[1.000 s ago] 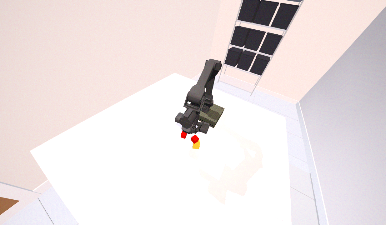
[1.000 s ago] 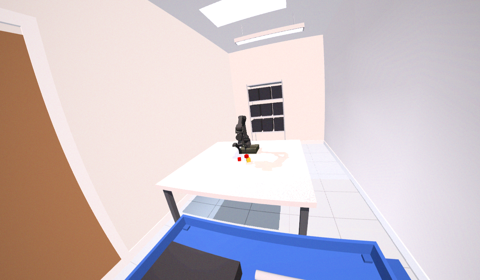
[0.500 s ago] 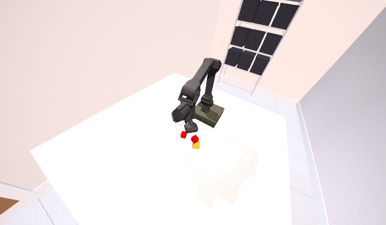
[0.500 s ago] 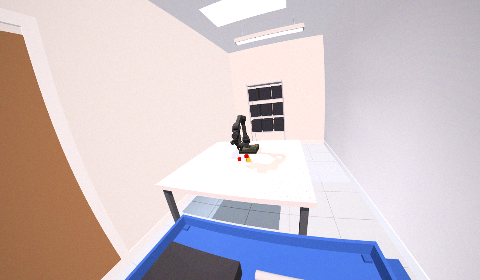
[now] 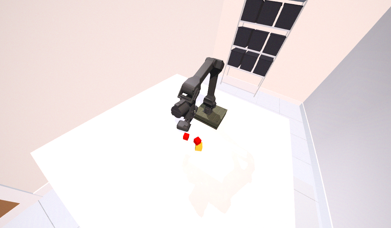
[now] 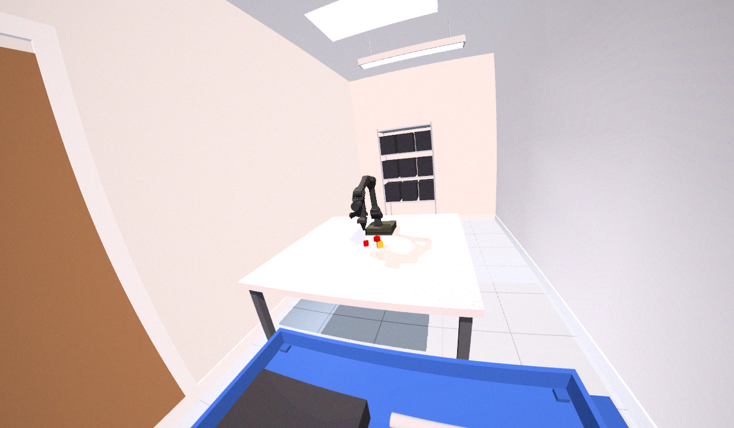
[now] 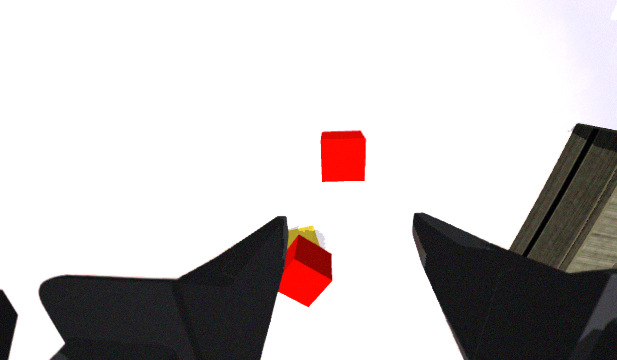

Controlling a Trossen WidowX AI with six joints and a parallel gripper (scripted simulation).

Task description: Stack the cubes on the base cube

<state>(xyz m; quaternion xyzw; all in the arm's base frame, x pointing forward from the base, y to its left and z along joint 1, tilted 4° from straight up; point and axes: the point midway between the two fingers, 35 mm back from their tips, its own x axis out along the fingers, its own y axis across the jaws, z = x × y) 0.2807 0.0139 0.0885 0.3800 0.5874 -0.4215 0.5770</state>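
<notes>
Right now the red cube is 90 mm to the left of my gripper tip and 70 mm below it. Also, from my gripper tip: yellow cube: 110 mm to the left, 100 mm below.
</notes>
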